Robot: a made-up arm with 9 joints.
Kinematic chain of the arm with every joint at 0, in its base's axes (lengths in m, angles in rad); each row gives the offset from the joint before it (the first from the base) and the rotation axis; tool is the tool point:
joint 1: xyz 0 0 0.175 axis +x
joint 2: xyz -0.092 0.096 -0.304 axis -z
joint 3: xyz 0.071 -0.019 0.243 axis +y
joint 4: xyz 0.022 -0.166 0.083 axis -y
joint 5: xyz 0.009 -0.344 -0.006 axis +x
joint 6: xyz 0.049 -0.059 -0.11 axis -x
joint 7: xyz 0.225 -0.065 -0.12 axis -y
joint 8: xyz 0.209 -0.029 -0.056 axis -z
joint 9: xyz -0.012 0 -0.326 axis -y
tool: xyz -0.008 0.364 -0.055
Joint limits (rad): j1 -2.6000..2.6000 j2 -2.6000..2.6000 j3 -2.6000..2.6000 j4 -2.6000..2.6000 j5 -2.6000..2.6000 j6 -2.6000..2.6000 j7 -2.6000..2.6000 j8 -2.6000..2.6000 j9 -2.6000..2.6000
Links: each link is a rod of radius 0.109 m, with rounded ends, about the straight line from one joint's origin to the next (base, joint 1, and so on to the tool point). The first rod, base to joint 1, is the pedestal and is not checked.
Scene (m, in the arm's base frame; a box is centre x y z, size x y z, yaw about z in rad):
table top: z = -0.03
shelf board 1: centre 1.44 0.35 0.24 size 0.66 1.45 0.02 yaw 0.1
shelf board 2: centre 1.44 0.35 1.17 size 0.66 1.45 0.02 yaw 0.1
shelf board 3: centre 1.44 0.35 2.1 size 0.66 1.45 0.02 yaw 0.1
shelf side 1: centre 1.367 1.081 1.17 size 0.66 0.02 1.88 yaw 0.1
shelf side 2: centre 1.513 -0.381 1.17 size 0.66 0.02 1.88 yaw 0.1
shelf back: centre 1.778 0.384 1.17 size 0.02 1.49 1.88 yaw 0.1
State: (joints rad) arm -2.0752 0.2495 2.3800 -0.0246 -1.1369 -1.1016 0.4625 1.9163 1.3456
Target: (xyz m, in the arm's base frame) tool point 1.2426 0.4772 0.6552
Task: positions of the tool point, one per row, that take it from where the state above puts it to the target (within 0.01 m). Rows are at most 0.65 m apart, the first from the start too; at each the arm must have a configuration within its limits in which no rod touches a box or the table.
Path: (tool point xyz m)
1: -0.5665 -0.4259 1.3433
2: 0.0593 -0.4626 1.4618
3: 0.6688 -0.3514 1.2989
4: 1.0983 -0.1324 0.9051
5: 1.1909 0.1733 0.8546
6: 1.2426 0.4773 0.6552

